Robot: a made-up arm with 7 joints.
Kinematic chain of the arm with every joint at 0, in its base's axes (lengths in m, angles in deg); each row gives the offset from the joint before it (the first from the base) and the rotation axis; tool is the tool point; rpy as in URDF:
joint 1: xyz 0 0 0.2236 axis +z
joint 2: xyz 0 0 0 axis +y
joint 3: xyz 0 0 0.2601 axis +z
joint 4: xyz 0.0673 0 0 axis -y
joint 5: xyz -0.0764 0 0.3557 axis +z
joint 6: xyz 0 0 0 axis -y
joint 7: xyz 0.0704 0 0 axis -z
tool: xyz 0 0 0 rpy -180 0 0
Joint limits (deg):
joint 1: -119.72..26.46
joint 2: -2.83..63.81
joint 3: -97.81..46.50
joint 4: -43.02..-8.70
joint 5: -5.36..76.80
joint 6: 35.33..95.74
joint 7: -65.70..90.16
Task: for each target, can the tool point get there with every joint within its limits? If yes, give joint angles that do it. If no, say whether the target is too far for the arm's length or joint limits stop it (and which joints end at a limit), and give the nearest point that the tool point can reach.
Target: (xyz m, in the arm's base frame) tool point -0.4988 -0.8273 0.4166
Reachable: no: too far | nearest point -0.3556 -0.5899 0.3620 | short by 0.283 m
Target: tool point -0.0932 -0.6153 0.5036
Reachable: yes | joints -108.45 44.71 20.73 -33.46 23.88 58.36 -24.30
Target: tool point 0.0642 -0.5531 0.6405
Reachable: yes | joints -70.59 48.63 -72.23 -16.57 19.70 74.90 32.49
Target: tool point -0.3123 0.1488 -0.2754
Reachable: no: joint limits stop it (at a limit: joint 1, joint 2, joint 4, joint 6) | nearest point -0.4760 -0.4414 0.2397 | short by 0.800 m
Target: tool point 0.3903 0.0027 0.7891
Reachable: yes | joints -1.43 14.00 -1.50 -31.12 34.39 61.82 72.32
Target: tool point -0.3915 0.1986 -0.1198
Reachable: no: joint limits stop it (at a limit: joint 1, joint 2, joint 4, joint 6) | nearest point -0.5198 -0.3814 0.3015 | short by 0.728 m
